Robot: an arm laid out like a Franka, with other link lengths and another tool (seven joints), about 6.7 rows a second.
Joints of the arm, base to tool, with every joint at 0 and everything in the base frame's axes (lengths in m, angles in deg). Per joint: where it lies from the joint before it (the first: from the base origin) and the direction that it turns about. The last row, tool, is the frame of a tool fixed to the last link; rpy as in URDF.
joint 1: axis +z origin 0 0 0.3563
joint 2: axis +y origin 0 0 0
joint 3: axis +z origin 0 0 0.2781
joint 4: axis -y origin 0.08 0 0
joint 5: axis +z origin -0.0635 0 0.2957
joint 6: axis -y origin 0 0 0
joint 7: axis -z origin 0.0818 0 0
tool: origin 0.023 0.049 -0.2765 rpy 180 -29.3 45.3
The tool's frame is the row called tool.
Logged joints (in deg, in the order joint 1, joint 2, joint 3, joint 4, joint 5, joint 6, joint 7), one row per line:
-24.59 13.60 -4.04 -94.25 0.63 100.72 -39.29
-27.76 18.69 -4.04 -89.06 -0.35 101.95 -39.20
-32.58 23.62 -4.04 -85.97 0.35 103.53 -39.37
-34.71 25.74 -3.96 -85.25 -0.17 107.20 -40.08
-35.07 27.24 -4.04 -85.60 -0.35 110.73 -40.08
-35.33 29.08 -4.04 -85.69 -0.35 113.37 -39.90
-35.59 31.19 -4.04 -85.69 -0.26 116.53 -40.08
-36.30 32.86 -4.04 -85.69 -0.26 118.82 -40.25
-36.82 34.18 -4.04 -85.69 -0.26 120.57 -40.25
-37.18 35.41 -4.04 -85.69 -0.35 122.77 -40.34
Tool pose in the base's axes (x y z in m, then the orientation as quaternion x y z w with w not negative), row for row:
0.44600 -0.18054 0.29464 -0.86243 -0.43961 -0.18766 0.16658
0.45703 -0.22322 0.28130 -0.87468 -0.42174 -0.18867 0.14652
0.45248 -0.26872 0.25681 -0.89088 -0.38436 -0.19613 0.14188
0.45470 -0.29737 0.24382 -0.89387 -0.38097 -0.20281 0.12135
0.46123 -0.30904 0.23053 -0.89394 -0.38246 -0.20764 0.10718
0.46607 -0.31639 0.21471 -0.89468 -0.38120 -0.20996 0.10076
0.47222 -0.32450 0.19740 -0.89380 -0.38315 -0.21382 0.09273
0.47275 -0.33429 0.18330 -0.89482 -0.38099 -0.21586 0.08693
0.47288 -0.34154 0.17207 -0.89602 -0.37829 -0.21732 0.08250
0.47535 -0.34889 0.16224 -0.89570 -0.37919 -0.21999 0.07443
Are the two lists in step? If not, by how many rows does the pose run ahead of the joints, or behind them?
They are in step.
